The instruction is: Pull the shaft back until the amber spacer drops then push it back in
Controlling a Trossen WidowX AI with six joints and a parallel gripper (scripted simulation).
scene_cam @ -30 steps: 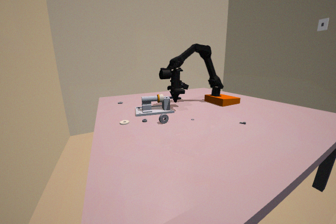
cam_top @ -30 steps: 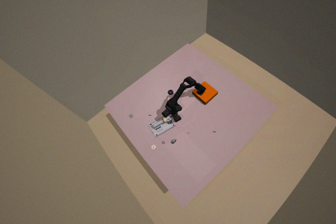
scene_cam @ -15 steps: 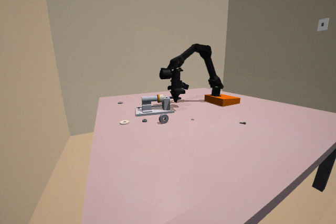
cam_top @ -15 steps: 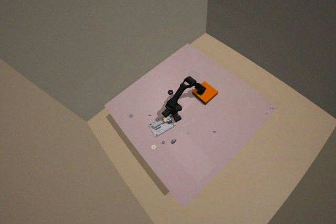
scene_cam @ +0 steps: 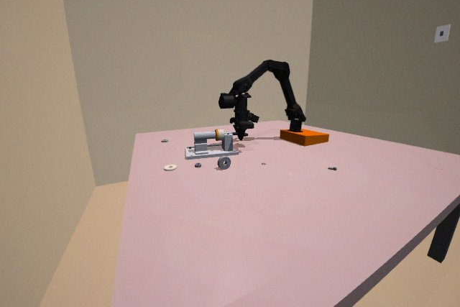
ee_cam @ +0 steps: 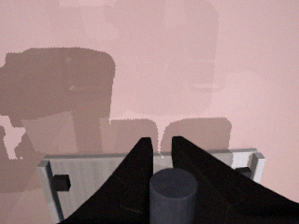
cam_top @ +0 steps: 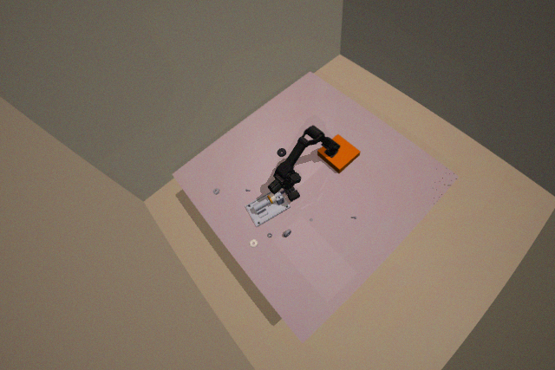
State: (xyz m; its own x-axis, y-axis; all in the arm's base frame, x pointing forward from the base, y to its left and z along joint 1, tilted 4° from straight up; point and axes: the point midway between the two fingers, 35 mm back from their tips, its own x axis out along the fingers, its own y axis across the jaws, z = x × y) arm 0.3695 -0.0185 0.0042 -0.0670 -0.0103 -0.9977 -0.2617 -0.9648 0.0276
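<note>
Right now my gripper tip is 11 cm short of the amber spacer, 3 cm to the left of it and 3 cm below it. Round my gripper tip: nut 26 cm ahead, 9 cm to the left, 4 cm below; then cream washer 35 cm ahead, 6 cm to the left, 4 cm below.
</note>
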